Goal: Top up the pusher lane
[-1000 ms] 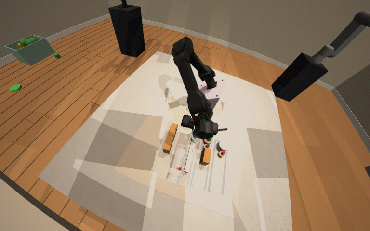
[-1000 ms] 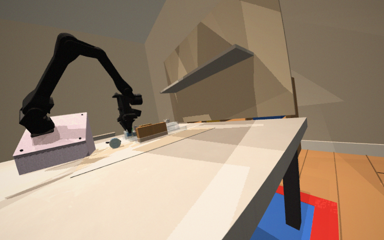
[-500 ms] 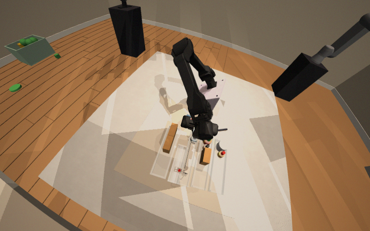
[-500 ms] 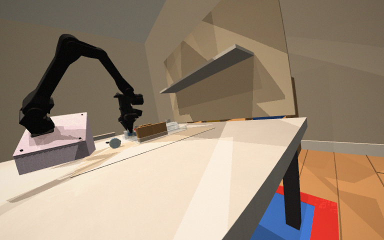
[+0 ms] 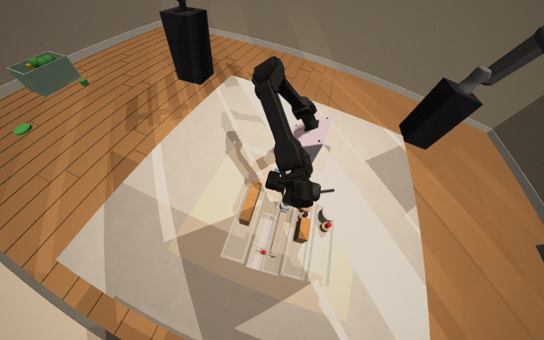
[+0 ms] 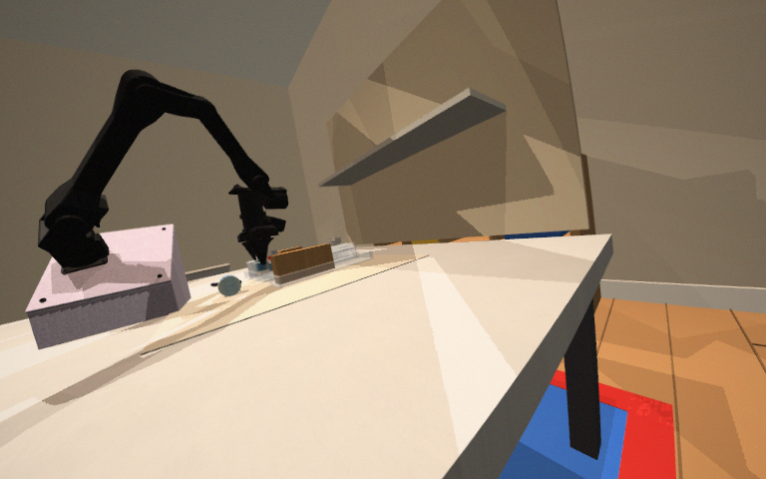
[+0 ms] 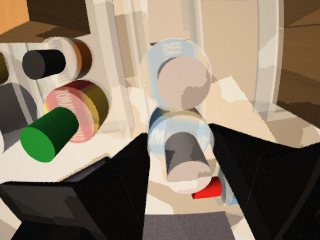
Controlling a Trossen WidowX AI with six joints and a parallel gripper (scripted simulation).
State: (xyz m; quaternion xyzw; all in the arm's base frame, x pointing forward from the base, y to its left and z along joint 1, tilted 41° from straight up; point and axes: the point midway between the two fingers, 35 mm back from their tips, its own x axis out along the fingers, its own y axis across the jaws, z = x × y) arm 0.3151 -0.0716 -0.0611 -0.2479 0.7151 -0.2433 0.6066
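The clear-walled lane is 160 mm ahead of my gripper tip, 30 mm below it and 20 mm to the right of it. The rest, counted from my gripper tip: black rod: 140 mm to the left, 90 mm behind, 40 mm below; red-marked part: 230 mm ahead, 30 mm to the right, 20 mm above.
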